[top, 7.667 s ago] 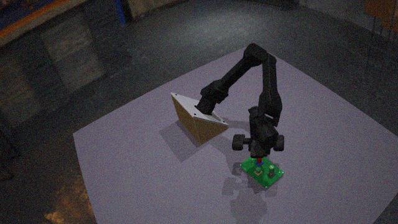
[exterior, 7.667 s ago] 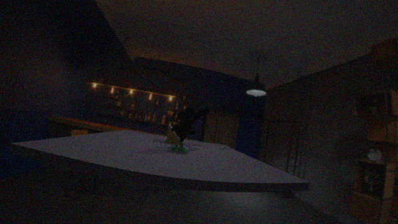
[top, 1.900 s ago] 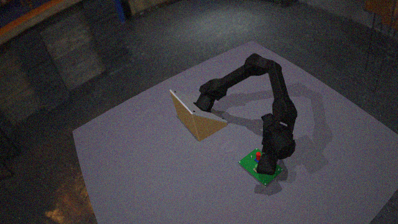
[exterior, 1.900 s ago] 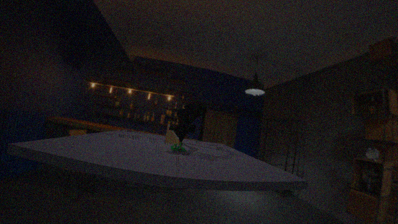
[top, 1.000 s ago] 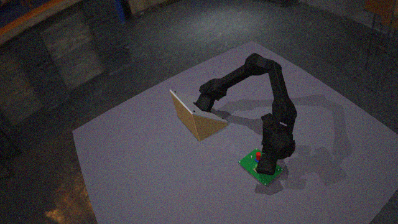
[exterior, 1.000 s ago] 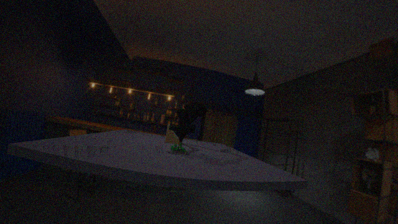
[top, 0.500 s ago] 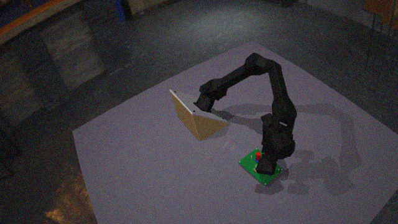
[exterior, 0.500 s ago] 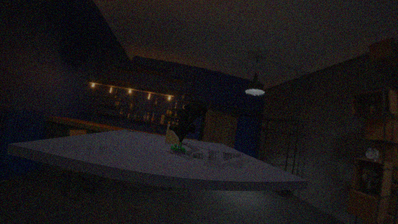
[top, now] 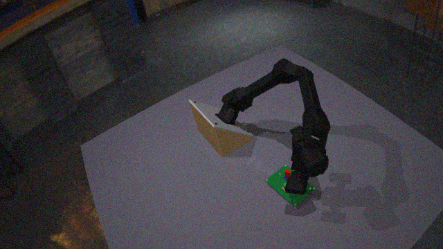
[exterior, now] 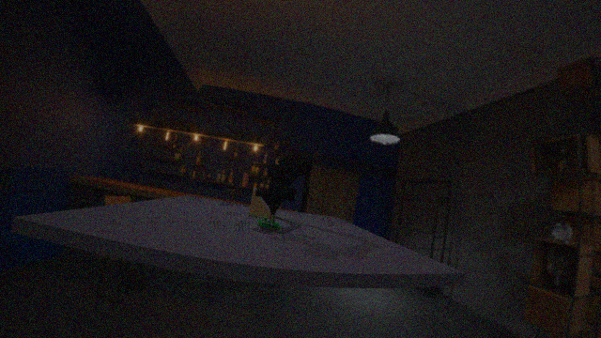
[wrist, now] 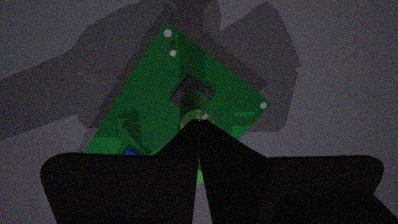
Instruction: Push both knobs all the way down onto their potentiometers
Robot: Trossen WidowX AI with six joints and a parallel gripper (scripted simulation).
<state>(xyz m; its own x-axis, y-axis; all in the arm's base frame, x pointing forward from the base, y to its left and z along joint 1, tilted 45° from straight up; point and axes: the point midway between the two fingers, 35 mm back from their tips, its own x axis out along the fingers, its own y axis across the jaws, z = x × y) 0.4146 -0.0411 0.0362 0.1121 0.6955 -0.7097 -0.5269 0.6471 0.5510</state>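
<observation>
My gripper tip is now 10 mm above the green knob. From my gripper tip the other things lie so: red knob (70 mm behind, 10 mm to the left, 20 mm below).
</observation>
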